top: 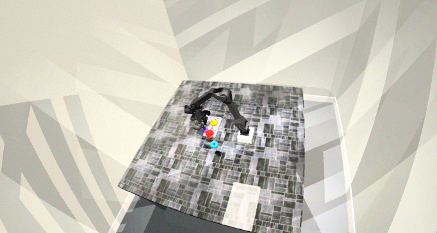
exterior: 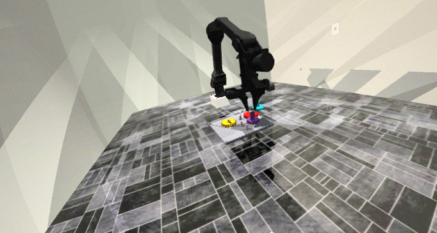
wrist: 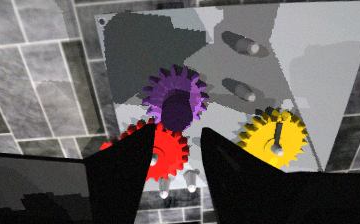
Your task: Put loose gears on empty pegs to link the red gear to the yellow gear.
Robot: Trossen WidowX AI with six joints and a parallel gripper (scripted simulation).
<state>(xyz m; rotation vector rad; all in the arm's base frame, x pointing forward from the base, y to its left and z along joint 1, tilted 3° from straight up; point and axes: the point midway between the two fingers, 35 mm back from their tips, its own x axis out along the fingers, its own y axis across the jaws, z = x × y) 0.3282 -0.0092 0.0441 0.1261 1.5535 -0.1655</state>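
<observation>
Right now the purple gear is 1 cm ahead of my gripper tip and 3 cm below it. Round my gripper tip: red gear 4 cm behind, 3 cm to the left, 4 cm below; yellow gear 5 cm behind, 9 cm to the right, 4 cm below; grey board 1 cm behind, 5 cm to the right, 5 cm below.
</observation>
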